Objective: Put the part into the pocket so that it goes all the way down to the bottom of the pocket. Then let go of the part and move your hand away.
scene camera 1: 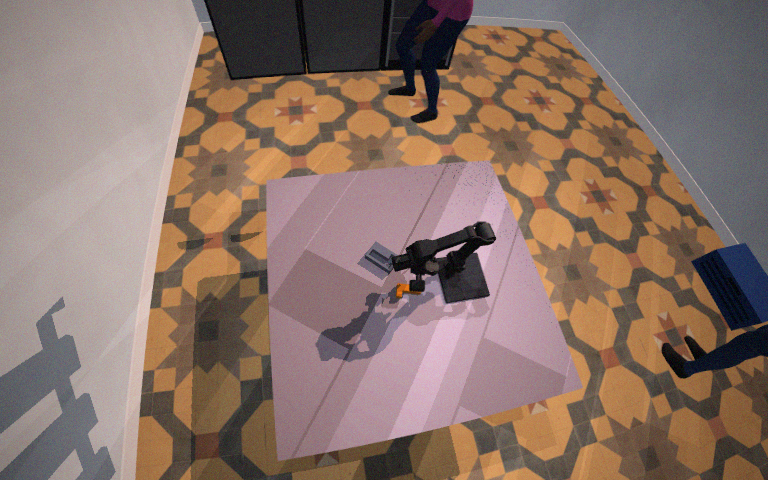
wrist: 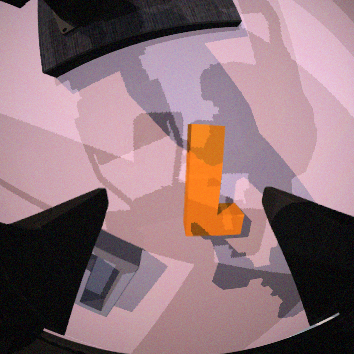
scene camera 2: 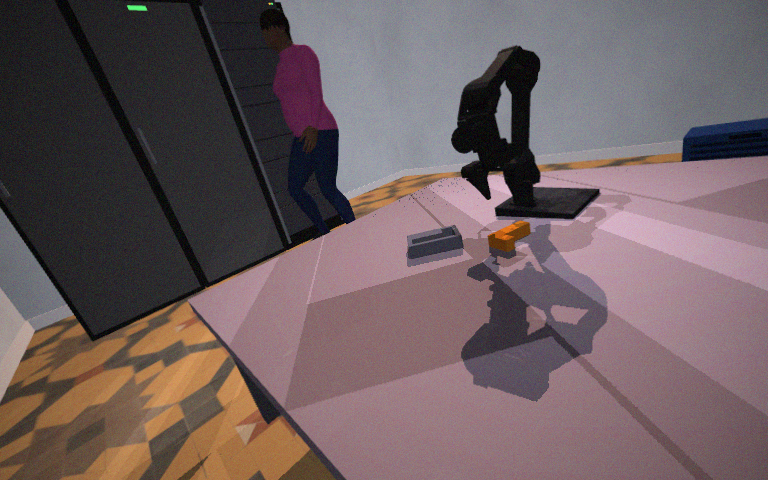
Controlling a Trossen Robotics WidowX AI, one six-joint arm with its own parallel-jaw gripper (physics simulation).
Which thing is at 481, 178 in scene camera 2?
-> My gripper.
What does my gripper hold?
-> Nothing.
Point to a grey pocket block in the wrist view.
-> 113, 261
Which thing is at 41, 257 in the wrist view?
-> My gripper.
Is my gripper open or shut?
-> Open.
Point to an orange part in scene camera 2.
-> At 503, 239
